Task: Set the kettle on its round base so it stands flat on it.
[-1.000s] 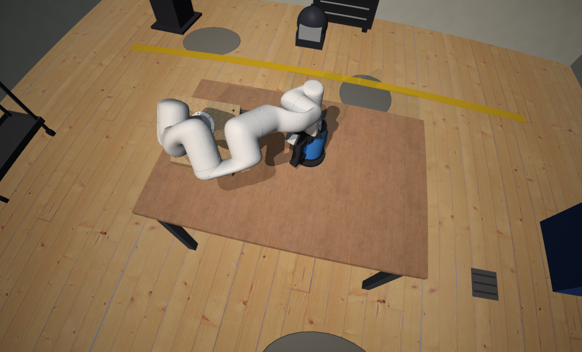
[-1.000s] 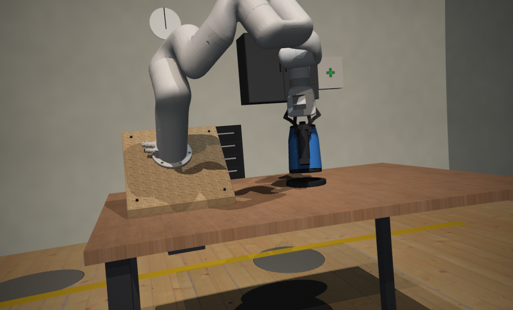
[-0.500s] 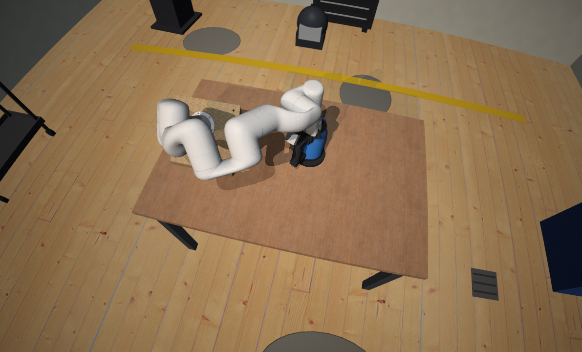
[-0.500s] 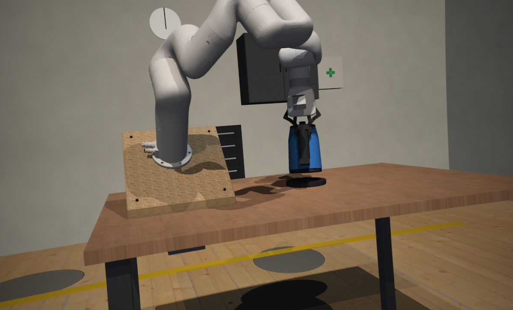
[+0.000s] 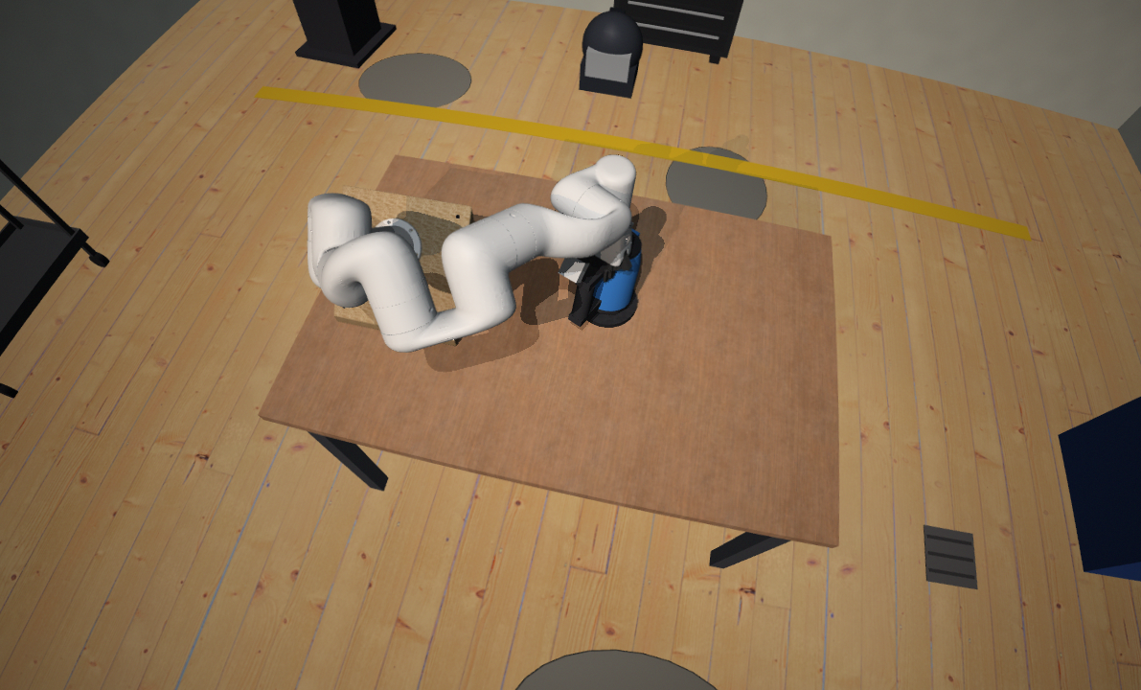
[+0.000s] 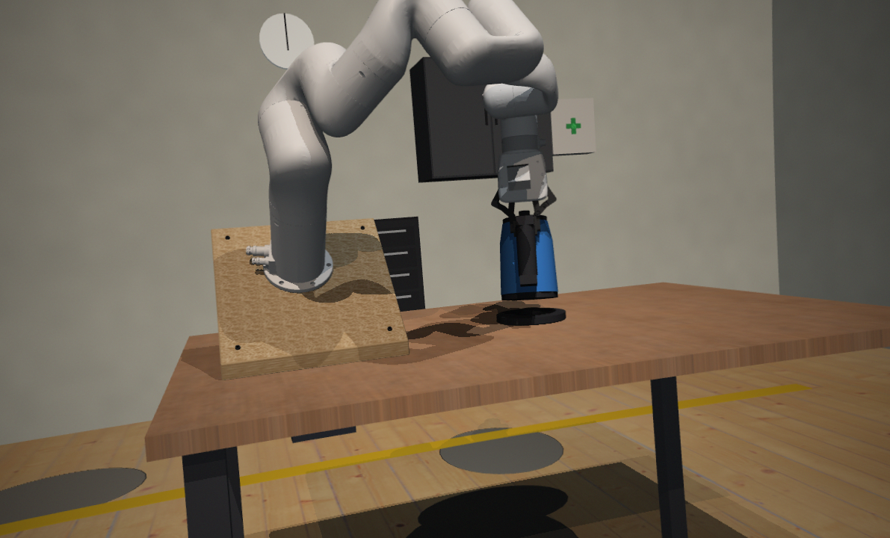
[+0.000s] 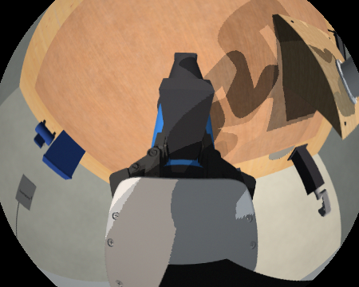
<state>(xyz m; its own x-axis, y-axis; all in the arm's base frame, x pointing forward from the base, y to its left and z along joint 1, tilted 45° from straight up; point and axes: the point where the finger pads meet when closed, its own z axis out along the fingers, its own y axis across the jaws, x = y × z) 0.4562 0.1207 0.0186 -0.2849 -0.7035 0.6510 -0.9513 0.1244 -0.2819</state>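
The blue kettle is 1 cm ahead of my hand, 2 cm to the left of it and 6 cm below it. The rest, counted from my hand: round black base 2 cm ahead, 6 cm to the left, 19 cm below.
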